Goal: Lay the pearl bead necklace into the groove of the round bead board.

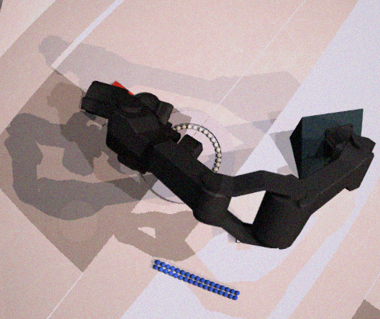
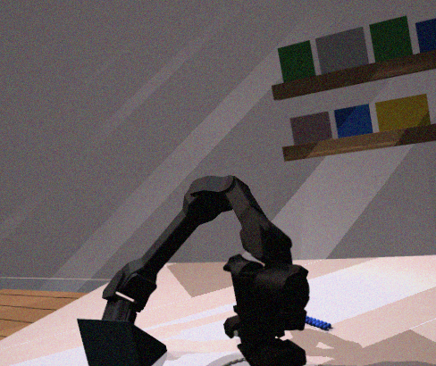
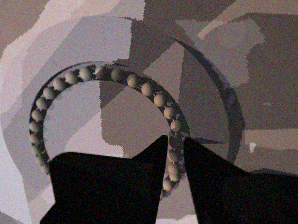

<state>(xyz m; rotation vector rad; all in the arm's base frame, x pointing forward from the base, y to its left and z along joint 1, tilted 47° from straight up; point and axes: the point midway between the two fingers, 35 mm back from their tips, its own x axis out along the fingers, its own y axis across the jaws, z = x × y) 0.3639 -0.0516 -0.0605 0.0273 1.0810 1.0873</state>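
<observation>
Right now the round bead board is 50 mm behind my gripper tip, 30 mm to the left of it and 10 mm below it. Also, from my gripper tip: small beige cube (220 mm to the left, 130 mm behind); grey block (140 mm to the right, 60 mm ahead, 10 mm below).
</observation>
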